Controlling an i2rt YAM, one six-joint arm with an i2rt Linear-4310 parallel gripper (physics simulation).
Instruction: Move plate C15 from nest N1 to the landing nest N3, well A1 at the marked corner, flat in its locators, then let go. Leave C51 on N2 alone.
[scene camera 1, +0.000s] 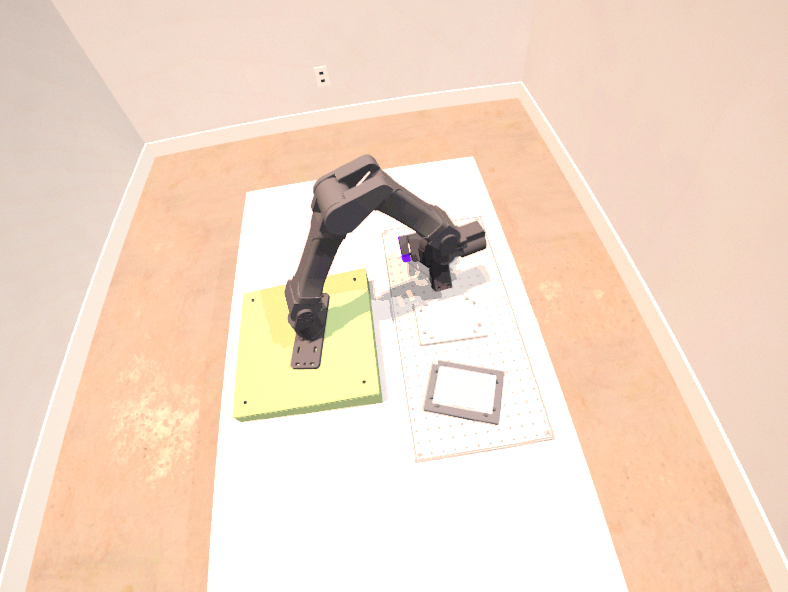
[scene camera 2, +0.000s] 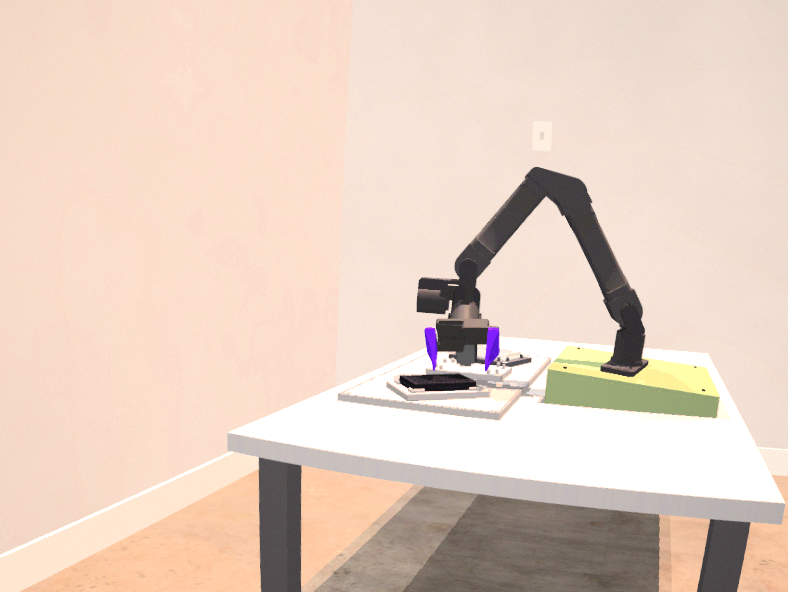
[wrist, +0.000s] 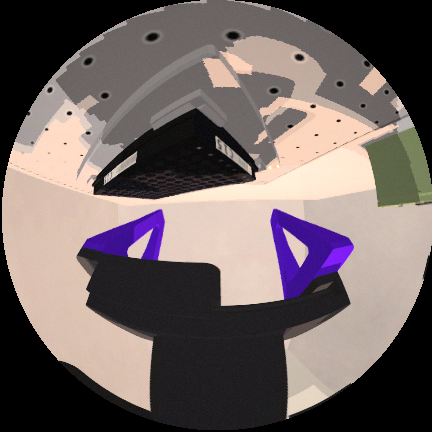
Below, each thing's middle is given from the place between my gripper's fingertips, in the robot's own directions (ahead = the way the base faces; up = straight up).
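My hand, from the black perforated rack (scene camera 2: 432, 382): 30 mm above it, 40 mm short of it.
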